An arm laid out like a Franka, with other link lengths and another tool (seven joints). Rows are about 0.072 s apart.
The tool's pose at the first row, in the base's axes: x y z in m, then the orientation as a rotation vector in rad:
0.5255 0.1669 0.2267 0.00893 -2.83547 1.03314
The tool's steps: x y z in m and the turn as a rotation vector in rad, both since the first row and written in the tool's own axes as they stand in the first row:
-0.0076 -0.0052 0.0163 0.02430 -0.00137 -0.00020
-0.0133 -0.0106 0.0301 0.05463 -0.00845 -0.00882
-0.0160 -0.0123 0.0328 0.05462 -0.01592 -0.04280
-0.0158 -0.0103 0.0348 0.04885 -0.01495 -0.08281
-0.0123 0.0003 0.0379 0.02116 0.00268 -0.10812
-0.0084 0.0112 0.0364 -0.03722 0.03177 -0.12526
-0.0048 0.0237 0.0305 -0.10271 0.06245 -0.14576
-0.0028 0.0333 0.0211 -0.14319 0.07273 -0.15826
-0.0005 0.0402 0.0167 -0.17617 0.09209 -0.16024
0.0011 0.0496 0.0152 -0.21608 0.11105 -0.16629
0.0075 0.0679 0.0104 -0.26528 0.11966 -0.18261
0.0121 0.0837 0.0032 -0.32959 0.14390 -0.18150
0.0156 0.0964 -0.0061 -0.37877 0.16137 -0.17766
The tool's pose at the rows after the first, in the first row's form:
0.5314 0.1522 0.2168 0.01220 -2.82394 1.06791
0.5358 0.1390 0.2091 0.03095 -2.81123 1.11103
0.5382 0.1359 0.2078 0.08293 -2.80722 1.10602
0.5377 0.1361 0.2050 0.13798 -2.79617 1.08877
0.5334 0.1424 0.1963 0.16083 -2.78673 1.03924
0.5292 0.1518 0.1909 0.16295 -2.78440 0.94601
0.5257 0.1653 0.1878 0.16801 -2.77967 0.84263
0.5243 0.1788 0.1890 0.17555 -2.78274 0.78120
0.5222 0.1870 0.1882 0.16467 -2.77772 0.73057
0.5203 0.1952 0.1835 0.15890 -2.77310 0.66988
0.5136 0.2126 0.1762 0.17142 -2.77555 0.59658
0.5091 0.2294 0.1721 0.15118 -2.77318 0.50292
0.5061 0.2453 0.1714 0.13251 -2.77146 0.43230

